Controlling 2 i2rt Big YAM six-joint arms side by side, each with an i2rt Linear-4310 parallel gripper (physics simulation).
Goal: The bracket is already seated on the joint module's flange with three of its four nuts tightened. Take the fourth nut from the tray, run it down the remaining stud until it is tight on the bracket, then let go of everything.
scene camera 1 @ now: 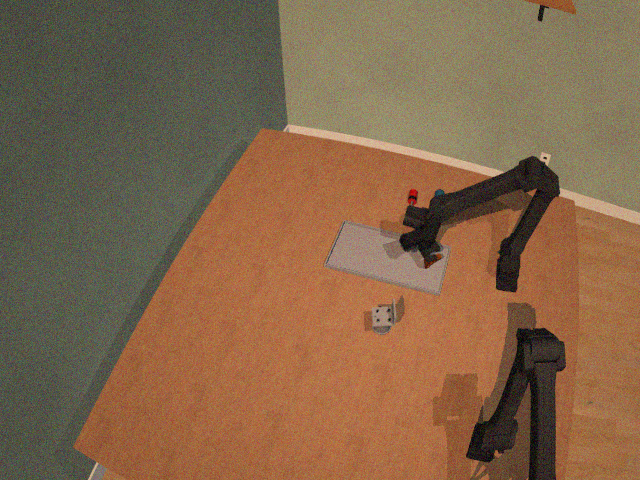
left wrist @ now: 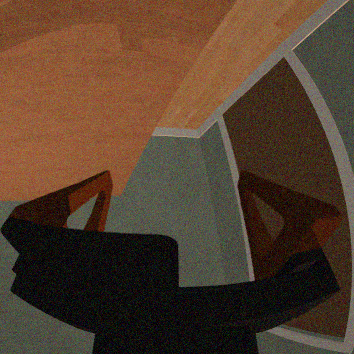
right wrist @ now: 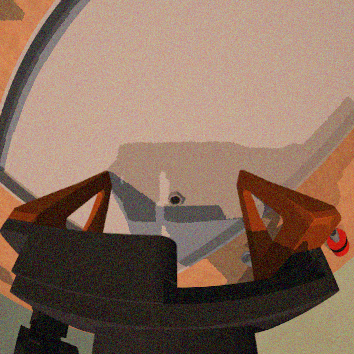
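Seen in the pictures: left gripper, fingertip midpoint: (left wrist: 174, 177); right gripper, fingertip midpoint: (scene camera 1: 420, 258) (right wrist: 173, 177); left arm's base at its link origin: (scene camera 1: 482, 443); right arm's base at its link origin: (scene camera 1: 506, 278).
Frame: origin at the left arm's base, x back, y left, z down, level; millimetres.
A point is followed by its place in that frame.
Observation:
The nut (right wrist: 175, 198) @(x -383, y -651, z -9 mm) is a small dark-centred ring lying on the grey tray (right wrist: 200, 75) @(x -455, y -602, z -4 mm) (scene camera 1: 361, 250) @(x -606, y -604, z -4 mm), in the shadow between the open fingers of my right gripper (right wrist: 173, 177) @(x -394, y -638, z -7 mm). The right gripper is empty and hangs over the tray's right end in the scene view. The grey bracket (scene camera 1: 383, 315) @(x -445, y -327, z -67 mm), with an upright plate on one side, sits on the joint module (scene camera 1: 382, 330) @(x -435, y -298, z -24 mm) in front of the tray; dark spots show on its face, too small to tell nuts from studs. My left gripper (left wrist: 174, 177) @(x -12, y 384, z -228 mm) is open and empty, away from bracket and tray.
A red-and-black screwdriver-like tool (scene camera 1: 412, 196) @(x -491, y -908, z -34 mm) (right wrist: 338, 242) @(x -487, y -895, z -25 mm) lies behind the tray. A blue object (scene camera 1: 439, 193) @(x -387, y -959, z -41 mm) is beside it, partly behind the right arm. The left arm (scene camera 1: 541, 403) @(x 0, y 65, z -508 mm) stands at the lower right of the table.

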